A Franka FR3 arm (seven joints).
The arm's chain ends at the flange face. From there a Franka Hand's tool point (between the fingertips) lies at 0.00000 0.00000 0.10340 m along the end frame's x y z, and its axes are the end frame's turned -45 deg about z.
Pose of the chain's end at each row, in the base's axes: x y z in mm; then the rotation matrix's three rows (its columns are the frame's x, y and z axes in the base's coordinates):
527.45 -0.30 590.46; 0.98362 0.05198 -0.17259; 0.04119 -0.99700 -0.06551; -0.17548 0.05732 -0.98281
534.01 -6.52 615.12; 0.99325 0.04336 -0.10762; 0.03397 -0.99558 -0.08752; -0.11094 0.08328 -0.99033
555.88 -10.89 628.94; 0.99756 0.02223 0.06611; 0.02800 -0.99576 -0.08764; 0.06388 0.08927 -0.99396
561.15 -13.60 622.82; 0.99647 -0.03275 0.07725; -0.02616 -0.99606 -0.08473; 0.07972 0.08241 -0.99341
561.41 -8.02 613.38; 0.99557 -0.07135 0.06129; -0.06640 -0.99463 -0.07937; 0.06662 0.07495 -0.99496
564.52 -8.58 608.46; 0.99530 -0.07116 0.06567; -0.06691 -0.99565 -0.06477; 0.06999 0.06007 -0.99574
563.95 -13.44 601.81; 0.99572 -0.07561 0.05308; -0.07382 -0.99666 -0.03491; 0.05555 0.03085 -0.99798
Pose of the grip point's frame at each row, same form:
509.60 -7.07 488.84; 0.65877 0.73228 -0.17259; 0.73411 -0.67586 -0.06551; -0.16461 -0.08355 -0.98281
522.88 -15.57 512.72; 0.67167 0.73299 -0.10762; 0.72800 -0.67996 -0.08752; -0.13733 -0.01956 -0.99033
562.72 -19.95 526.16; 0.68966 0.72110 0.06611; 0.72391 -0.68431 -0.08764; -0.01795 0.10829 -0.99396
569.14 -22.36 520.10; 0.72777 0.68145 0.07725; 0.68582 -0.72282 -0.08473; -0.00190 0.11464 -0.99341
567.75 -16.23 510.50; 0.75443 0.65352 0.06129; 0.65636 -0.75026 -0.07937; -0.00589 0.10011 -0.99496
571.31 -15.28 505.50; 0.75410 0.65347 0.06567; 0.65672 -0.75134 -0.06477; 0.00701 0.09197 -0.99574
569.44 -17.05 498.62; 0.75754 0.65062 0.05308; 0.65255 -0.75694 -0.03491; 0.01747 0.06109 -0.99798

